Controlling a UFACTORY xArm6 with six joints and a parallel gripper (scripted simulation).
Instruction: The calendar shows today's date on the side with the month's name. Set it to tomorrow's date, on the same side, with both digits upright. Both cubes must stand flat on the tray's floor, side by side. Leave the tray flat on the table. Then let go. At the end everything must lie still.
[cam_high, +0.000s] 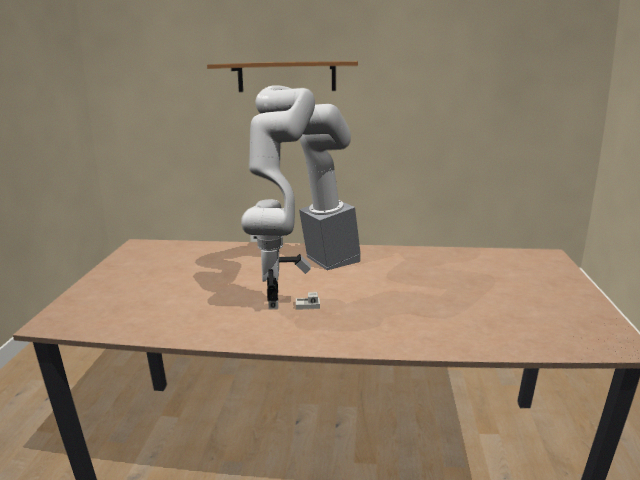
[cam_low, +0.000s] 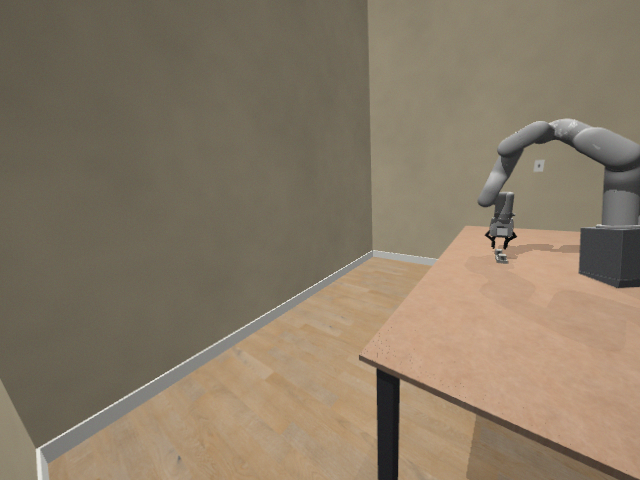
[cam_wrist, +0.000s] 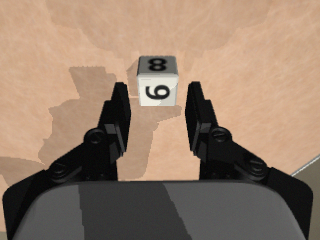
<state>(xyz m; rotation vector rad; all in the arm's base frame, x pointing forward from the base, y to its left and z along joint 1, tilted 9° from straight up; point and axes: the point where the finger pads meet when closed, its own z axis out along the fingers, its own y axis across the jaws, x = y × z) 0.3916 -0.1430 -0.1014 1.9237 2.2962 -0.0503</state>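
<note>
Now: the calendar tray 100 mm to the left of my hand, 50 mm below it and 20 mm behind it.
</note>
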